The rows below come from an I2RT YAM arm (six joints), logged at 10 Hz.
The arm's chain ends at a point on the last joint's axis. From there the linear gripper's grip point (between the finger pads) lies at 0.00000 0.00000 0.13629 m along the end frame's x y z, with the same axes.
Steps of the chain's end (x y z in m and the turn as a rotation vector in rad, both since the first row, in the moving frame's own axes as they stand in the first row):
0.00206, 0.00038, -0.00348, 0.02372, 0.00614, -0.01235
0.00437, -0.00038, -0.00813, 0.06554, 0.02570, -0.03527
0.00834, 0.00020, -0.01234, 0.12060, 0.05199, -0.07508
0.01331, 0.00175, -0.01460, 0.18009, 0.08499, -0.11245
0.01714, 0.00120, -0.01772, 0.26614, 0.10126, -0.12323
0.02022, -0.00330, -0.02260, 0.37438, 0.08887, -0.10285
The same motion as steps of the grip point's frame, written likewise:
0.00288, -0.00286, -0.00352, 0.02372, 0.00614, -0.01235
0.00771, -0.00936, -0.00847, 0.06554, 0.02570, -0.03527
0.01478, -0.01644, -0.01351, 0.12060, 0.05199, -0.07508
0.02342, -0.02323, -0.01729, 0.18009, 0.08499, -0.11245
0.02850, -0.03534, -0.02320, 0.26614, 0.10126, -0.12323
0.02942, -0.05360, -0.03256, 0.37438, 0.08887, -0.10285

